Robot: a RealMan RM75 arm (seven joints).
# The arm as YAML. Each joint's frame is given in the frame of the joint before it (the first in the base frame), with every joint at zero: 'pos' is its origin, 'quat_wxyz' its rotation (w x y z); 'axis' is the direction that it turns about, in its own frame. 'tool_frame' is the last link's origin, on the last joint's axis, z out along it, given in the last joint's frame.
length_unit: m
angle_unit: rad
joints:
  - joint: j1
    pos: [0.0, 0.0, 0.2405]
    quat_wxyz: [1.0, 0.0, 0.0, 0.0]
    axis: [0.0, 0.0, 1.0]
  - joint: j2
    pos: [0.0, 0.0, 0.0]
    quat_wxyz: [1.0, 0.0, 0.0, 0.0]
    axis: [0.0, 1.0, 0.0]
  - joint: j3
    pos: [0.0, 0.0, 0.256]
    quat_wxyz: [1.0, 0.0, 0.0, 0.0]
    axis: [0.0, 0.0, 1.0]
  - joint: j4
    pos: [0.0, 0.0, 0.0]
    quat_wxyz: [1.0, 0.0, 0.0, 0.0]
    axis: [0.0, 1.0, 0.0]
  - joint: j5
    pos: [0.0, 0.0, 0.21]
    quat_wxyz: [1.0, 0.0, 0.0, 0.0]
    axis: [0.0, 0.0, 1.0]
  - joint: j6
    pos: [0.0, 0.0, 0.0]
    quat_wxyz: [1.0, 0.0, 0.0, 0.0]
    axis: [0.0, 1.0, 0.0]
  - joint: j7
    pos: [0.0, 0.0, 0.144]
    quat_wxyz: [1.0, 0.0, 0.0, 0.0]
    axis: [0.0, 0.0, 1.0]
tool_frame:
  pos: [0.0, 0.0, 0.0]
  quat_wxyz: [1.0, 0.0, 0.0, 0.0]
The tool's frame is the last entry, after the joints.
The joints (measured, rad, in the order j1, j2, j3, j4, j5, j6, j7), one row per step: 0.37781, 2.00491, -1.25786, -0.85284, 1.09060, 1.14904, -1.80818; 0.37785, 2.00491, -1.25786, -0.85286, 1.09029, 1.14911, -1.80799; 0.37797, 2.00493, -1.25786, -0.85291, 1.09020, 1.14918, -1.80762; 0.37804, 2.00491, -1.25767, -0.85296, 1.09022, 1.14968, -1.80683; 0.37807, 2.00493, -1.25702, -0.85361, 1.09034, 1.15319, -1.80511; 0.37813, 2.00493, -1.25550, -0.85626, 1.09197, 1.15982, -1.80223; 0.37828, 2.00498, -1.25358, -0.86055, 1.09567, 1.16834, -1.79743; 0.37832, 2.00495, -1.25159, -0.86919, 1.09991, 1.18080, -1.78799; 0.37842, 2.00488, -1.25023, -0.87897, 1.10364, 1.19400, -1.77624; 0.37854, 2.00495, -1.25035, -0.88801, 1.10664, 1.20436, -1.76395; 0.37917, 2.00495, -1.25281, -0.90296, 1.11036, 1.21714, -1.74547; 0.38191, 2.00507, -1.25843, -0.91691, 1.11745, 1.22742, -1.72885
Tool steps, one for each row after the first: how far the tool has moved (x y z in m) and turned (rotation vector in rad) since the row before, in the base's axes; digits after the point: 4 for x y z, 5 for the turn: 0.0000, 0.0000, 0.0000, -0.00015, -0.00020, -0.00010; 0.0000, 0.0000, 0.0000, -0.00005, 0.00008, -0.00017; 0.0000, 0.0000, 0.0000, -0.00019, 0.00051, -0.00069; -0.0003, -0.0003, 0.0000, -0.00217, 0.00218, -0.00114; -0.0010, -0.0002, 0.0003, -0.00267, 0.00514, -0.00079; -0.0017, 0.0000, 0.0005, -0.00238, 0.00833, -0.00126; -0.0027, 0.0001, 0.0009, -0.00333, 0.01111, -0.00178; -0.0029, 0.0001, 0.0010, -0.00416, 0.01113, -0.00251; -0.0027, 0.0002, 0.0007, -0.00357, 0.00919, -0.00312; -0.0043, 0.0006, 0.0010, -0.00452, 0.01084, -0.00223; -0.0053, 0.0012, 0.0004, -0.00464, 0.01160, 0.00185
